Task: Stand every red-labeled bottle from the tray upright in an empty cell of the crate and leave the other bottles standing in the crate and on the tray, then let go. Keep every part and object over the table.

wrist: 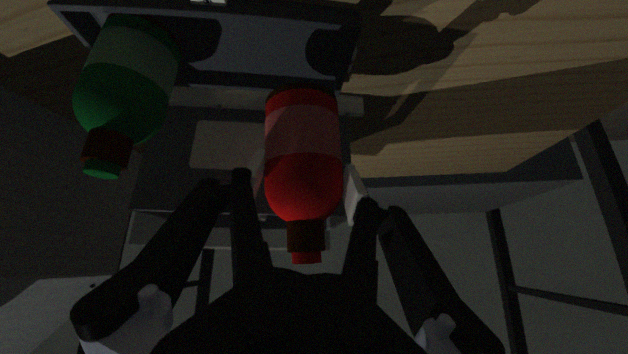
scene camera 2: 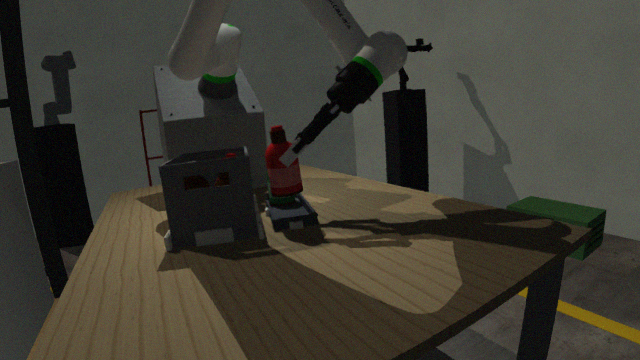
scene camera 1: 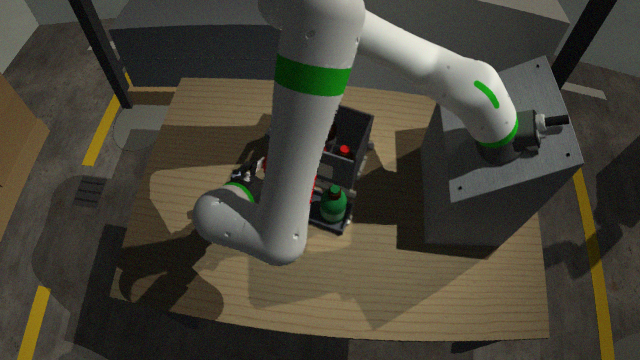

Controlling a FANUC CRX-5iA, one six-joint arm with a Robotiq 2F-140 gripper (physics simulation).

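Places are measured from the arm's base along level axes (x right, y ahead, z up), in millimetres.
Pixels of known places: gripper, fingertip midpoint: (wrist: 304, 169) (scene camera 2: 281, 163); arm's base, origin of the base link: (scene camera 2: 217, 88) (scene camera 1: 502, 139).
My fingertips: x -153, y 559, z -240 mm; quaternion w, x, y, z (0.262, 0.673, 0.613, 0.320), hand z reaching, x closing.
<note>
For each thing: its top centre in the pictures, then the offset to it from my fingertips. Level surfaces: height alone.
- red-labeled bottle, middle of its top: (wrist: 301, 263) (scene camera 2: 278, 125) dz +86, dx -1, dy +0 mm
- dark tray, middle of its top: (wrist: 234, 217) (scene camera 2: 234, 151) (scene camera 1: 318, 141) dz +33, dx +105, dy -86 mm
- green bottle, middle of its top: (wrist: 100, 175) (scene camera 1: 335, 188) dz +17, dx -13, dy -178 mm
- red cap, middle of its top: (scene camera 2: 230, 153) (scene camera 1: 344, 148) dz +20, dx +117, dy -161 mm
- wooden table, its level: dz -143 mm
My gripper (scene camera 2: 291, 154) (wrist: 304, 169) is shut on a red-labeled bottle (scene camera 2: 285, 172) (wrist: 303, 165). The bottle stands upright in the grip, its base slightly above the dark tray (scene camera 1: 327, 228) (scene camera 2: 296, 219) (wrist: 270, 52) or its edge; contact cannot be told. In scene camera 1 the arm hides most of it. A green bottle (scene camera 1: 333, 206) (wrist: 125, 85) stands in one end of the tray. The grey crate (scene camera 1: 345, 175) (scene camera 2: 212, 212) stands alongside. A red cap (scene camera 1: 344, 150) (scene camera 2: 230, 155) shows inside it. The arm hides much of the crate in scene camera 1.
The arm's grey pedestal (scene camera 1: 460, 220) (scene camera 2: 212, 135) stands on the wooden table (scene camera 1: 450, 300) (scene camera 2: 375, 280). A grey cabinet (scene camera 1: 195, 55) is behind the table. A green box (scene camera 2: 557, 212) shows beyond the table's edge. The crate's high walls rise close beside the tray.
</note>
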